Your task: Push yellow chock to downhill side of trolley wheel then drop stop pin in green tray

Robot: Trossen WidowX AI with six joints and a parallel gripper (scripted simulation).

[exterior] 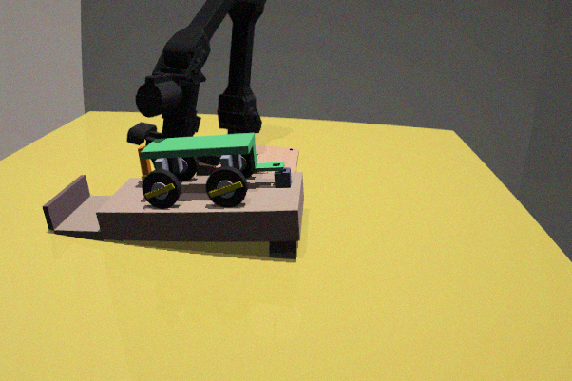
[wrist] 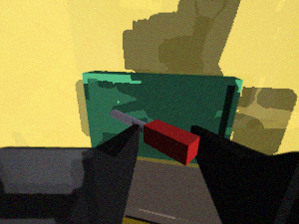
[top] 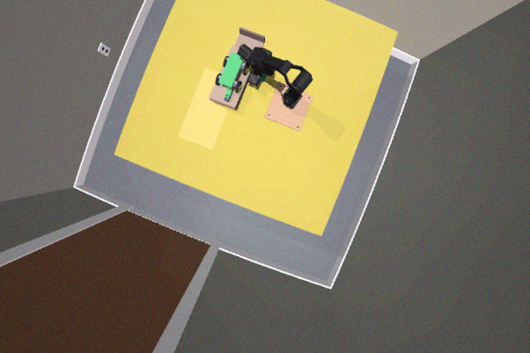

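Right now my gripper tip is 1 cm to the left of the red-headed stop pin. From my gripper tip the other things lie so: green tray: 4 cm below, 1 cm to the right; then yellow chock: 7 cm ahead, 5 cm above, 1 cm to the left; then brown ramp: 11 cm to the left, 11 cm ahead, 2 cm above.
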